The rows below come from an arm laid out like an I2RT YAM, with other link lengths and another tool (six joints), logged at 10 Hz.
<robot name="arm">
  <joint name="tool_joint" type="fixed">
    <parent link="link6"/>
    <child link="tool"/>
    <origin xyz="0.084 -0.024 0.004" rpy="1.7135 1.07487 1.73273"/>
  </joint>
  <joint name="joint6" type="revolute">
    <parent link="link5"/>
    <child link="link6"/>
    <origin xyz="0.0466 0 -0.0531"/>
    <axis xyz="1 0 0"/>
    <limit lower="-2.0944" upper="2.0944"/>
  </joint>
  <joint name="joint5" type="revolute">
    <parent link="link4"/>
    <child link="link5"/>
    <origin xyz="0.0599 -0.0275 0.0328"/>
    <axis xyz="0 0 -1"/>
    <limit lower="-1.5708" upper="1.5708"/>
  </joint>
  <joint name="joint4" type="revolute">
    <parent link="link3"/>
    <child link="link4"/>
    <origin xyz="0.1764 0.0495 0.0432"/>
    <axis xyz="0 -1 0"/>
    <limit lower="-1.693" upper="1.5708"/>
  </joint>
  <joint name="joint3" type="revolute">
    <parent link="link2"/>
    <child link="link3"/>
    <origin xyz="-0.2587 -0.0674 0"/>
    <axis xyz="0 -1 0"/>
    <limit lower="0" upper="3.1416"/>
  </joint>
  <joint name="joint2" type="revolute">
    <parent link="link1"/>
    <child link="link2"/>
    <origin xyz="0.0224 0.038 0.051"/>
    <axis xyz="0 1 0"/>
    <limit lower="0" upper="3.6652"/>
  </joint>
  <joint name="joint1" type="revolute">
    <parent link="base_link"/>
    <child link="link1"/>
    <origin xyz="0 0 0.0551"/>
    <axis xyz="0 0 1"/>
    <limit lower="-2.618" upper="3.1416"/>
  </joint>
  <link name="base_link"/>
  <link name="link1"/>
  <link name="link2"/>
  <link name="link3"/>
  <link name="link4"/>
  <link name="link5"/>
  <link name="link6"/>
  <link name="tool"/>
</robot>
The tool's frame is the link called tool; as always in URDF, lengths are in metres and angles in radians.
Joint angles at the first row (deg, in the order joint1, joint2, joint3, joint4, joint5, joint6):
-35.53 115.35 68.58 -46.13 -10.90 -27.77
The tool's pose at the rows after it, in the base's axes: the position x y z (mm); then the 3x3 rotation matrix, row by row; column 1 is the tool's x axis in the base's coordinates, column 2 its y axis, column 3 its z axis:
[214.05 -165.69 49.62], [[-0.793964 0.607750 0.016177], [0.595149 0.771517 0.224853], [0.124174 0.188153 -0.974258]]
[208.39 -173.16 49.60], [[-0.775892 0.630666 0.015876], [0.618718 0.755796 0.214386], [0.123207 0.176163 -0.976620]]
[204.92 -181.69 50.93], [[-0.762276 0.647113 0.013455], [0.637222 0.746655 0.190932], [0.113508 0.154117 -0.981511]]
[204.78 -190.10 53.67], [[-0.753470 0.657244 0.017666], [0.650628 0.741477 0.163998], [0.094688 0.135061 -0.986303]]
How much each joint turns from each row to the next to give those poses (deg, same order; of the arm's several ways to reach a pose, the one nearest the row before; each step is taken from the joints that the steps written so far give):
-1.83 0.00 0.00 0.15 0.03 0.00
-1.64 0.00 0.02 0.05 0.70 0.02
-1.23 0.00 0.57 0.00 1.29 0.00
-0.81 0.00 1.09 0.00 1.11 0.03

